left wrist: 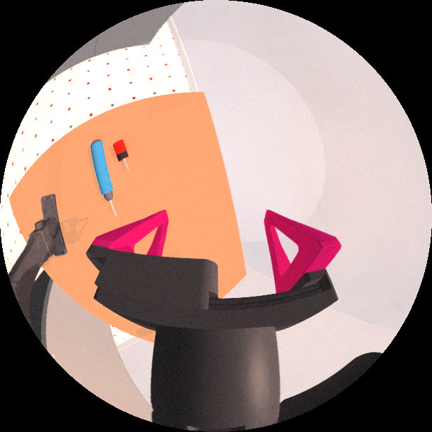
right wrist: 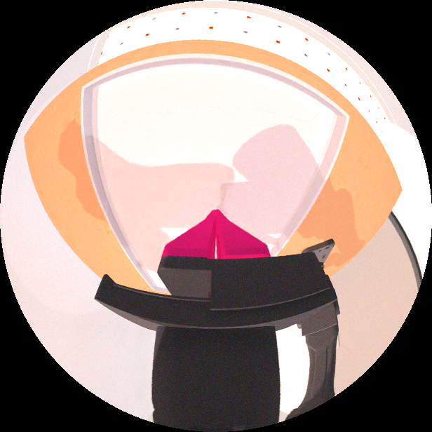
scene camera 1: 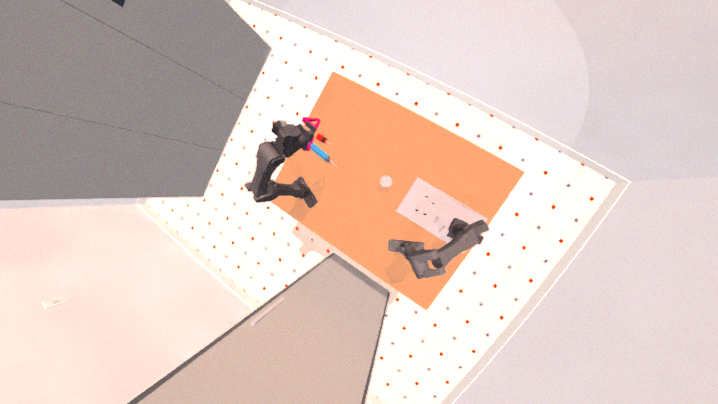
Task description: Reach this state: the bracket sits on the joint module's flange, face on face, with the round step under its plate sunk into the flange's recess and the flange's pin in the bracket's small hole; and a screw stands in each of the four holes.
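Seen in the pictures: left gripper, between the fingertips: (scene camera 1: pixel 316 128); right gripper, between the fingertips: (scene camera 1: pixel 451 225); left arm's base, origin of its link: (scene camera 1: pixel 305 192); right arm's base, origin of its link: (scene camera 1: pixel 406 246).
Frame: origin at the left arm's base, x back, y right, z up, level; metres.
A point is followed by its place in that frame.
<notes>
A pale round piece (scene camera 1: pixel 385 180) @[y 0.232, x -0.448, z 0.054 m], apparently the joint module, stands on the orange mat. Several small dark screws (scene camera 1: pixel 426 196) @[y 0.426, x -0.579, z 0.011 m] are on the pale tray (scene camera 1: pixel 407 204) @[y 0.406, x -0.471, z 0.004 m] (right wrist: pixel 215 60). A faint grey shape (scene camera 1: pixel 439 223) @[y 0.586, x -0.555, z 0.004 m] shows on the tray beside the right gripper; I cannot tell whether it is the bracket or a shadow. The bracket cannot be made out in the right wrist view, where the gripper hides part of the tray. My right gripper (right wrist: pixel 215 215) is shut with its pink fingertips together and empty, over the tray. My left gripper (scene camera 1: pixel 316 132) @[y -0.087, x -0.352, z 0.368 m] (left wrist: pixel 215 215) is wide open and empty.
A blue screwdriver (scene camera 1: pixel 319 151) @[y -0.135, x -0.226, z 0.039 m] (left wrist: pixel 102 167) and a short red screwdriver (scene camera 1: pixel 321 138) @[y -0.194, x -0.277, z 0.032 m] (left wrist: pixel 120 150) lie on the orange mat (scene camera 1: pixel 361 125) @[y -0.117, x -0.510, z 0.000 m] (left wrist: pixel 165 135) beside the left gripper. A grey-brown panel (scene camera 1: pixel 301 341) stands at the lower edge of the mat in scene camera 1.
</notes>
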